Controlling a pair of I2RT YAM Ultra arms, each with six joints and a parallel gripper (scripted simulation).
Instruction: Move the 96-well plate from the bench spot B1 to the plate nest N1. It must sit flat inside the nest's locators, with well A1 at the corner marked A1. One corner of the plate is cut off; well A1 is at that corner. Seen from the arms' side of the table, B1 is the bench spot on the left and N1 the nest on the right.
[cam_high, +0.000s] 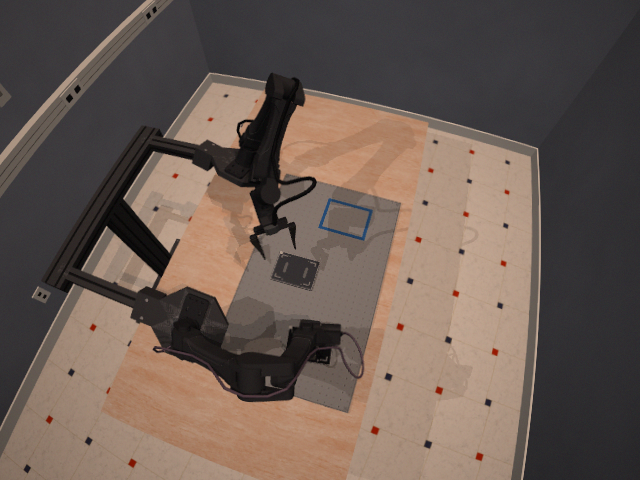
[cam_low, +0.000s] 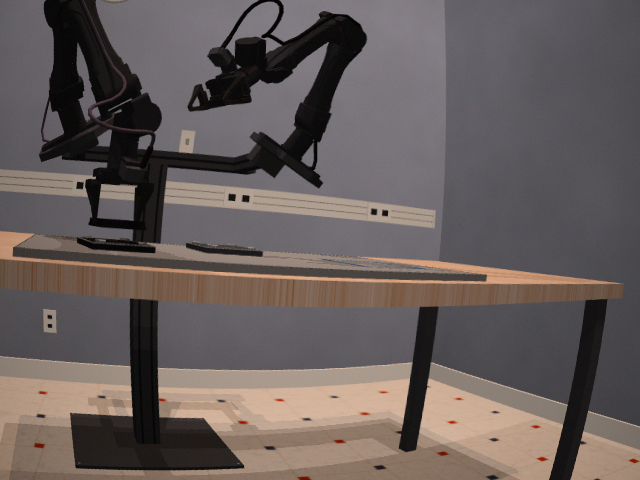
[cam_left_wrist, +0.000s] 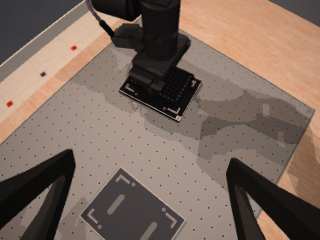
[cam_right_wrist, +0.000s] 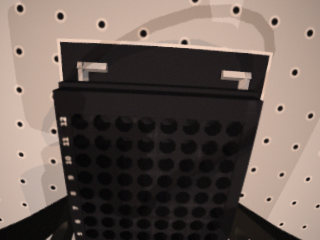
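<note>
The black plate nest lies 40 mm below my right hand. The rest, counted from my right hand: 96-well plate: right at my right hand; A1 label: 70 mm behind, 50 mm to the left, 40 mm below.
</note>
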